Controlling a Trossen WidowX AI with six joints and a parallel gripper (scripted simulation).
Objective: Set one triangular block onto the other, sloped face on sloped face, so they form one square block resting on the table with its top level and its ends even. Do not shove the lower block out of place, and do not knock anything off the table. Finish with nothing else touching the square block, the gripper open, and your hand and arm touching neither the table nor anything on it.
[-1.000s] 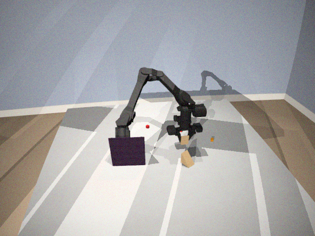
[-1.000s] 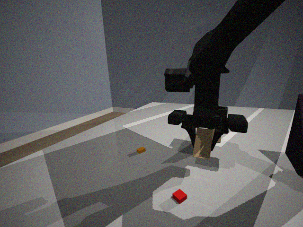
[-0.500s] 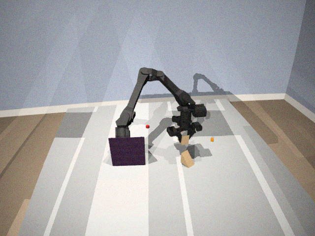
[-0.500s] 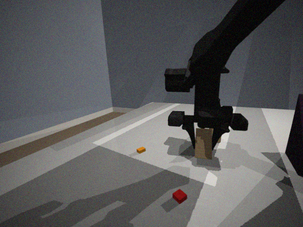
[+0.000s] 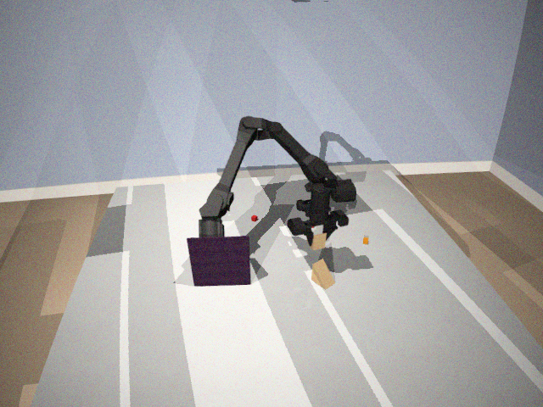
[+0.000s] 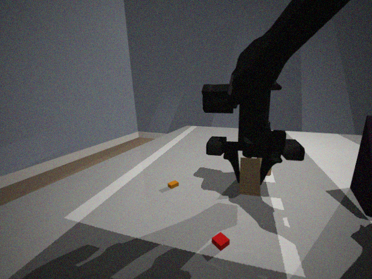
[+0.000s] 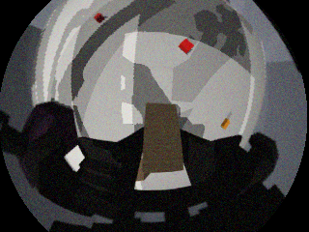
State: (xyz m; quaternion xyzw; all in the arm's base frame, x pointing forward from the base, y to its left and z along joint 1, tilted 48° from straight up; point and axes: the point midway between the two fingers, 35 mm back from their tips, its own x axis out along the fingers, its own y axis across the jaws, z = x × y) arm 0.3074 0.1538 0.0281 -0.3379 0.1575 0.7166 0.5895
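The tan triangular block is 1 cm to the right of my gripper tip and 1 cm above it. From my gripper tip the other things lie so: small orange cube: 18 cm ahead, 5 cm to the left, 3 cm below; then small red cube: 21 cm behind, 19 cm to the left, 3 cm below.
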